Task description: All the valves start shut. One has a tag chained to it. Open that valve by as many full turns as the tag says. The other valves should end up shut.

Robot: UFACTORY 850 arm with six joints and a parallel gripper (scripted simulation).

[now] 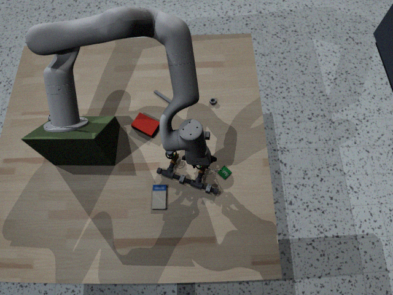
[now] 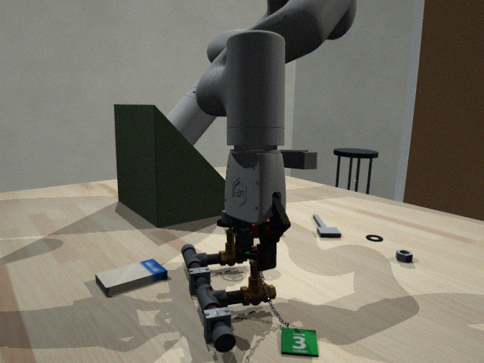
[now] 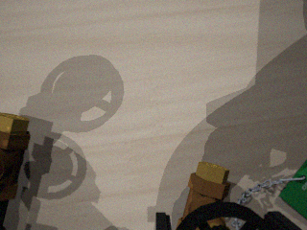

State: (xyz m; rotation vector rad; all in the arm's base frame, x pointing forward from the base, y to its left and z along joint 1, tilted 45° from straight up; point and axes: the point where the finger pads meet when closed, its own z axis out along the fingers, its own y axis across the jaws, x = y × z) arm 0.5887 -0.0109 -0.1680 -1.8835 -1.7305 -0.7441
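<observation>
Now: the green tag 100 mm ahead of my hand and 90 mm below it. Round my hand: red block 280 mm behind, 220 mm to the left, 80 mm below; grey-and-blue block 180 mm behind, 130 mm to the right, 80 mm below; grey bar tool 180 mm behind, 370 mm to the left, 80 mm below.
</observation>
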